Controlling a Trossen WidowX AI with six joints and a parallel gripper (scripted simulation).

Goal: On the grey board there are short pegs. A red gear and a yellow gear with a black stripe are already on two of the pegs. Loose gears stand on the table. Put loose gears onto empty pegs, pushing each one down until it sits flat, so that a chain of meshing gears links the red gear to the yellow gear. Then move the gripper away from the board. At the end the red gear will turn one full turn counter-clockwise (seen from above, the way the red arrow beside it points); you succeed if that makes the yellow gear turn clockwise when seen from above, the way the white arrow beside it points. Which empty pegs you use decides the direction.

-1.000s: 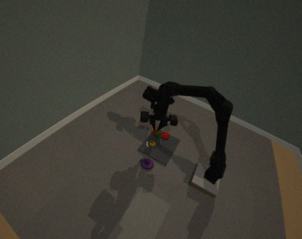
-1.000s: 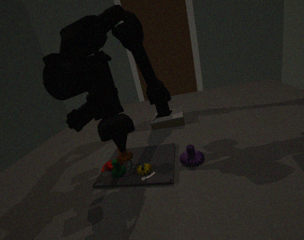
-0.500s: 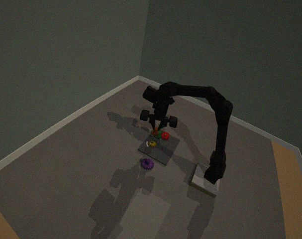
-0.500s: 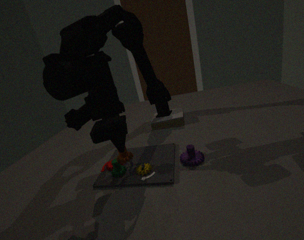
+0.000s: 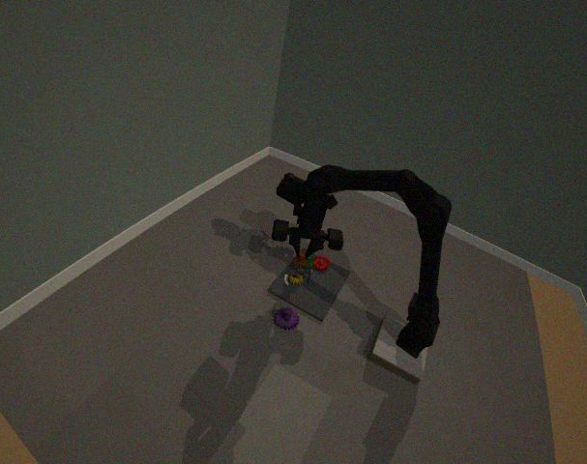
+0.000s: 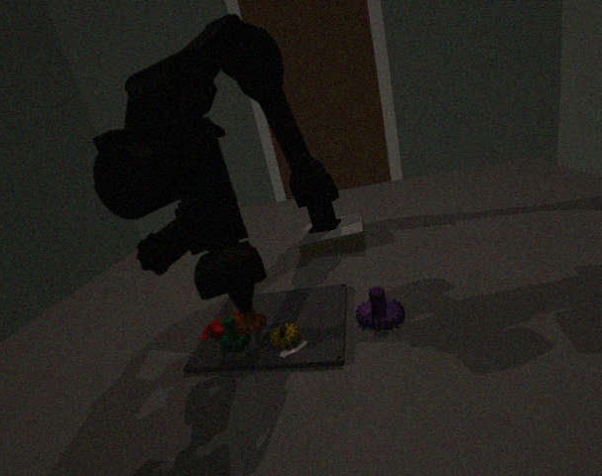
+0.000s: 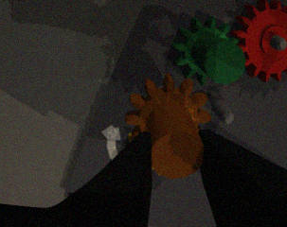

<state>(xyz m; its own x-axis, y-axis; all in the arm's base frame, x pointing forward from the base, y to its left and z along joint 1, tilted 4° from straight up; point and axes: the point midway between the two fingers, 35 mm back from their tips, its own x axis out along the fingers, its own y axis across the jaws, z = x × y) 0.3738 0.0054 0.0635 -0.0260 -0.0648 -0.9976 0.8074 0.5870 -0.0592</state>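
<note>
Now: gripper tip 40 mm to the left of the green gear and 40 mm above it. Round my gripper tip: yellow gear 50 mm below, 30 mm to the left, 20 mm behind; then grey board 60 mm below, 50 mm behind; then orange gear 10 mm below.
</note>
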